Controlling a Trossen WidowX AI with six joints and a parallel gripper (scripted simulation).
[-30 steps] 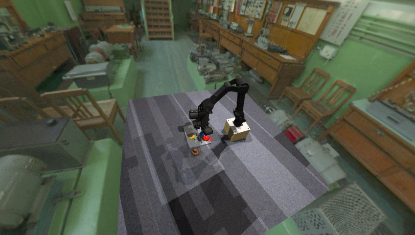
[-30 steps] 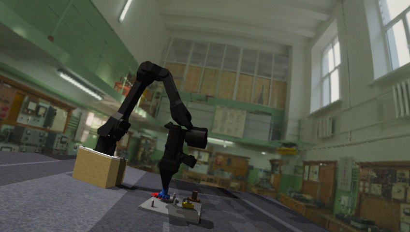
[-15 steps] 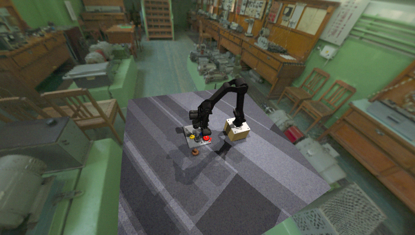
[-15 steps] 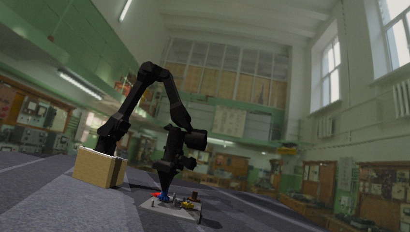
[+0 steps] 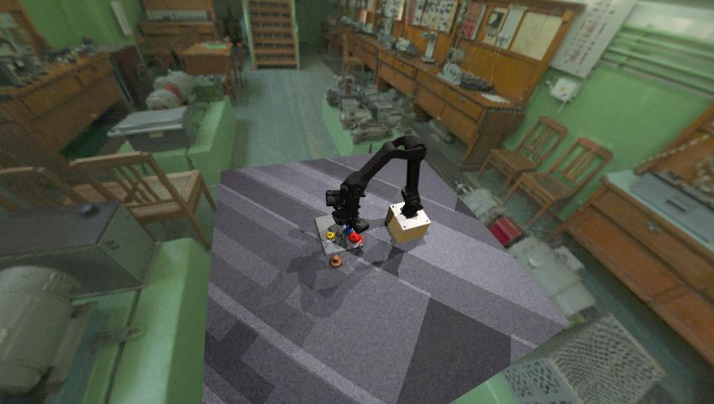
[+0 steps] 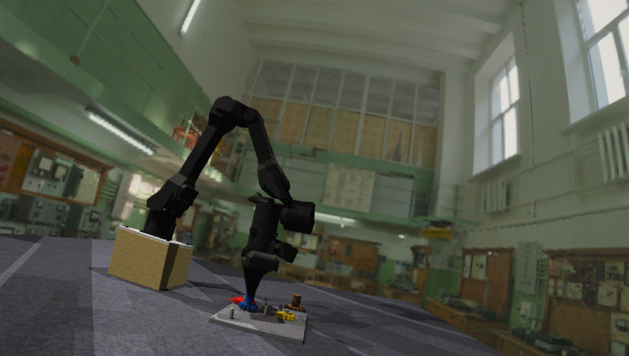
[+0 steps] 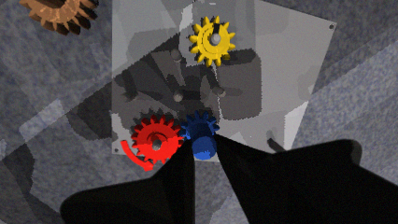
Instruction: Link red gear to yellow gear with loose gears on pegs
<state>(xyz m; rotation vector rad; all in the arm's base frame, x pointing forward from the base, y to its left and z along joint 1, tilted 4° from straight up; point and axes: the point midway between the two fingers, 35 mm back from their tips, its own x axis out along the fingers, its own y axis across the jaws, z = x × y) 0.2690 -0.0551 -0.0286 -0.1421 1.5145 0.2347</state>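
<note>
Now: the blue gear 10 mm below my gripper tip. The rest, counted from my gripper tip: yellow gear (80 mm ahead, 20 mm below); brown gear (100 mm ahead, 130 mm to the left, 20 mm below); red gear (10 mm behind, 40 mm to the left, 20 mm below).
</note>
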